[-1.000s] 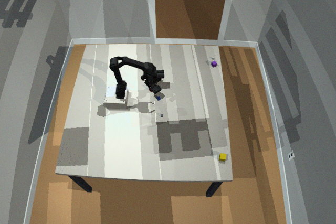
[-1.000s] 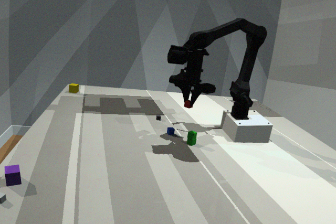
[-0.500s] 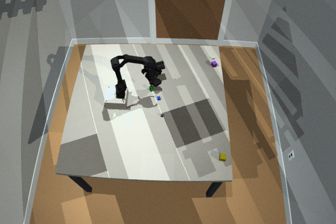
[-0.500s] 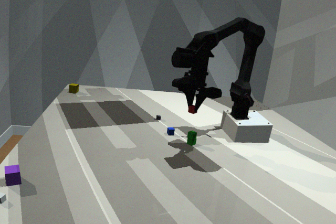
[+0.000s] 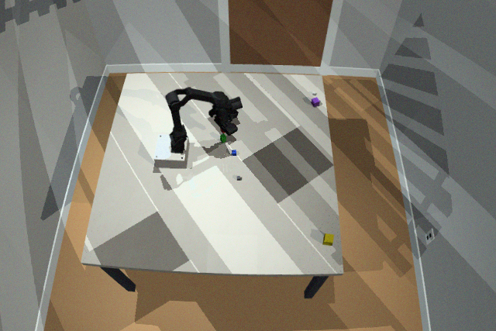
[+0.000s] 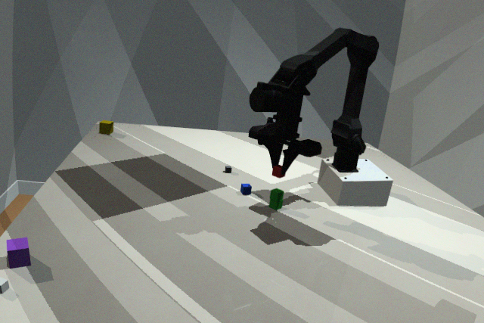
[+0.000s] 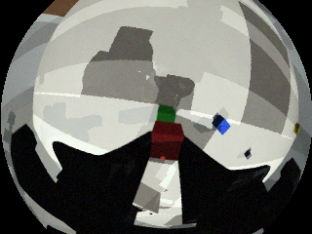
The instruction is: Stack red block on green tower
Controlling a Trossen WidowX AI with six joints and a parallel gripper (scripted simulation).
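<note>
The blue block lies 9 cm to the right of my gripper tip, 9 cm below it and 6 cm ahead of it. The rest, counted from my gripper tip: red block (right at my gripper tip); small dark cube (24 cm to the right, 9 cm below, 9 cm ahead); purple block (53 cm ahead, 30 cm to the left, 8 cm below).
</note>
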